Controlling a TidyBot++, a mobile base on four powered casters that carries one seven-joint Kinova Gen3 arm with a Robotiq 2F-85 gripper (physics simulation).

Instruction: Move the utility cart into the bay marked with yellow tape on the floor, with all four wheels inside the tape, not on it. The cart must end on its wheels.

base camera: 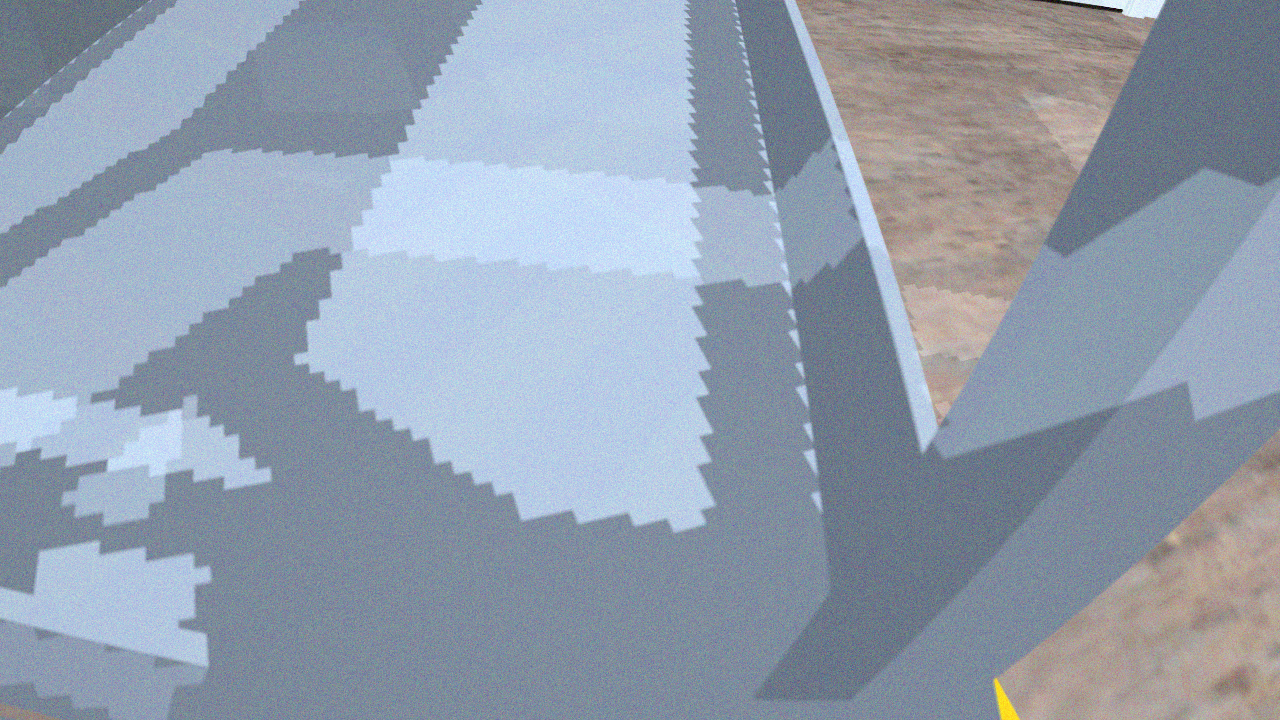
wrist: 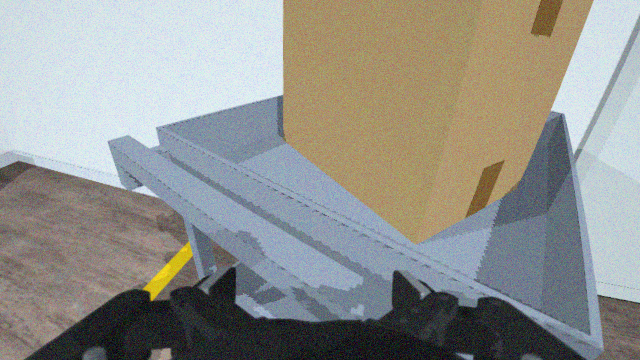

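The grey-blue utility cart is very close and fills most of the base camera view. In the wrist view its tray, with raised walls, spans the middle and right, and its handle bar runs diagonally along the near left side. My gripper is open and empty at the bottom of the wrist view, with the cart beyond and below its fingers. Yellow tape shows as a small tip in the base camera view and a short strip left of a cart leg. The wheels are hidden, so their place against the tape cannot be told.
A tall tan cardboard box stands in the cart's tray. A white wall rises behind the cart. Brown wood-look floor shows beyond the cart in the base camera view and left of it in the wrist view.
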